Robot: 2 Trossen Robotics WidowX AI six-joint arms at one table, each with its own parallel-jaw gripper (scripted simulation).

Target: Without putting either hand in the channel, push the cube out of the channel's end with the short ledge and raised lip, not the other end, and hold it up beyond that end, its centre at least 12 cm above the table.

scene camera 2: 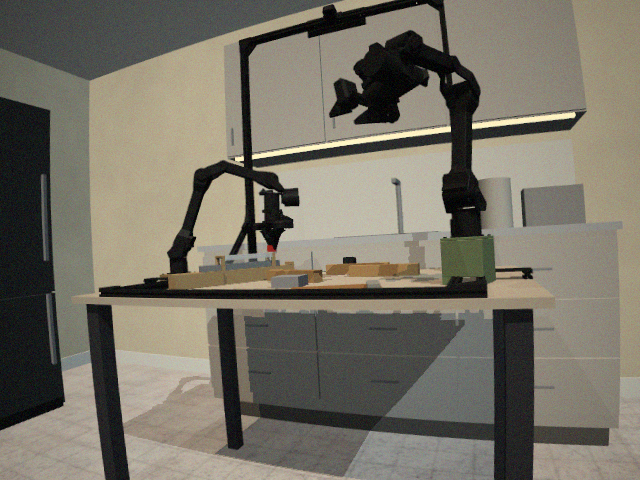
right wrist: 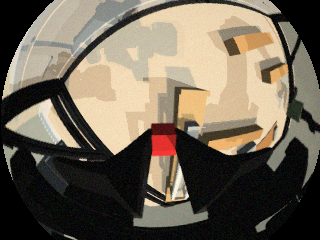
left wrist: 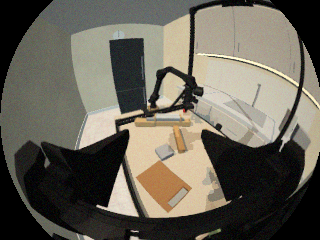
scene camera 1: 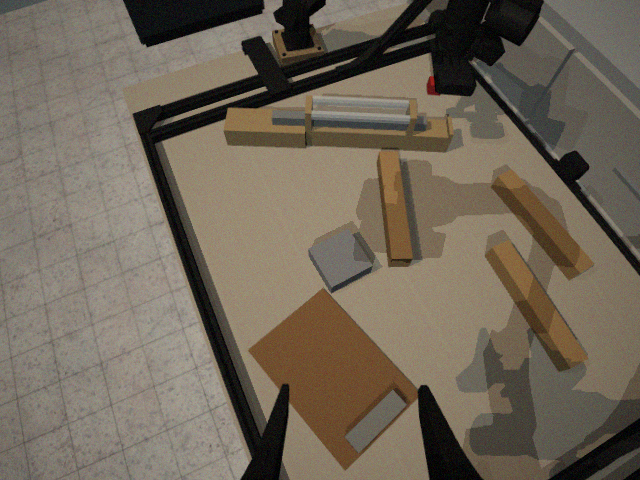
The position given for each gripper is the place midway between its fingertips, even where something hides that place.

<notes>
In view: the left gripper (scene camera 1: 354, 386), the right gripper (scene camera 1: 437, 87), a red cube (right wrist: 163, 134), a grey block (scene camera 1: 339, 260) and a brown mat (scene camera 1: 348, 392).
The brown mat shows as well in the left wrist view (left wrist: 167, 189). The left gripper is seen too in scene camera 2 (scene camera 2: 342, 119) and in the left wrist view (left wrist: 166, 133). The right gripper also shows in scene camera 2 (scene camera 2: 273, 249) and in the right wrist view (right wrist: 163, 132).
</notes>
